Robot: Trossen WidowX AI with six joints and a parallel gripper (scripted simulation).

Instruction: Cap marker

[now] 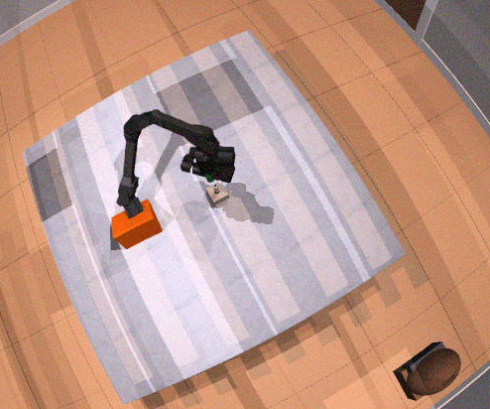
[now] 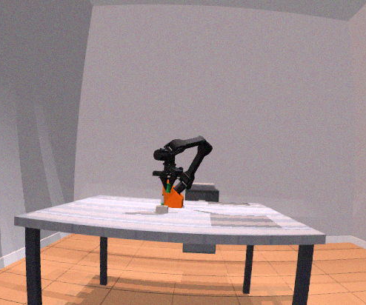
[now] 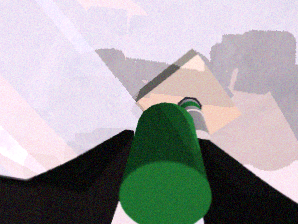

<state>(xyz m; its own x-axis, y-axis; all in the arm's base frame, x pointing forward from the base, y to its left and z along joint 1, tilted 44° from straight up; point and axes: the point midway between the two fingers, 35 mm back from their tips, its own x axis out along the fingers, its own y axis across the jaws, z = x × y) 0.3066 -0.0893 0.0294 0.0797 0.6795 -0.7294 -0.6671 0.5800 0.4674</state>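
The holder block lies 3 cm to the right of my gripper tip and 11 cm below it. The rest, counted from my gripper tip: green marker cap 1 cm above.
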